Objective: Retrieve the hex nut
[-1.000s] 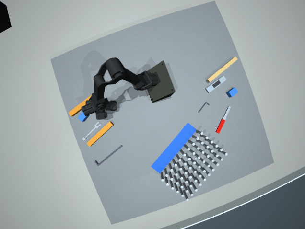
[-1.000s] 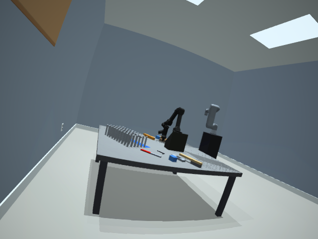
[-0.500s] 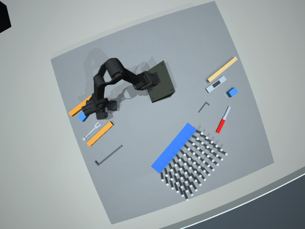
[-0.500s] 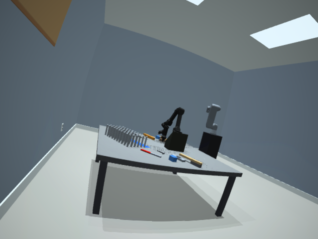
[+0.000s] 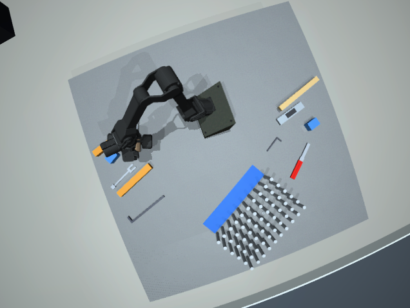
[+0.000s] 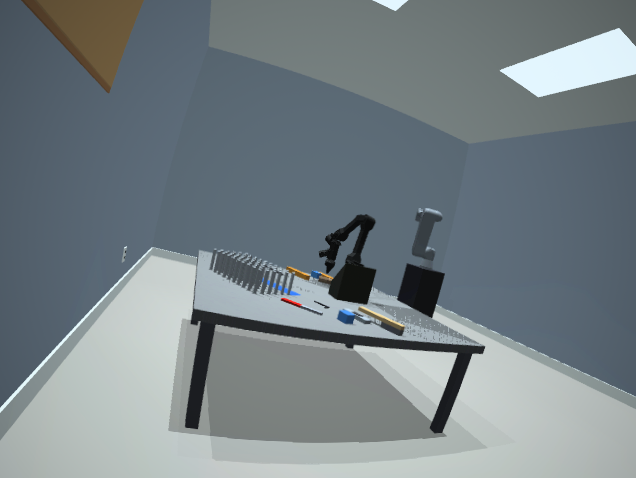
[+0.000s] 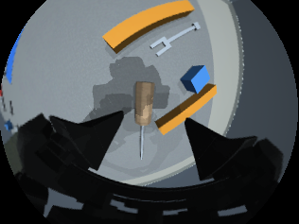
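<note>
Right now the wooden-handled screwdriver is 10 cm behind my gripper tip, 5 cm to the left of it and 7 cm below it. Round my gripper tip: grey block 15 cm ahead, 79 cm to the left, 7 cm below; wrench 13 cm ahead, 13 cm to the right, 8 cm below; blue taped strip 45 cm ahead, 35 cm to the left, 8 cm below.
</note>
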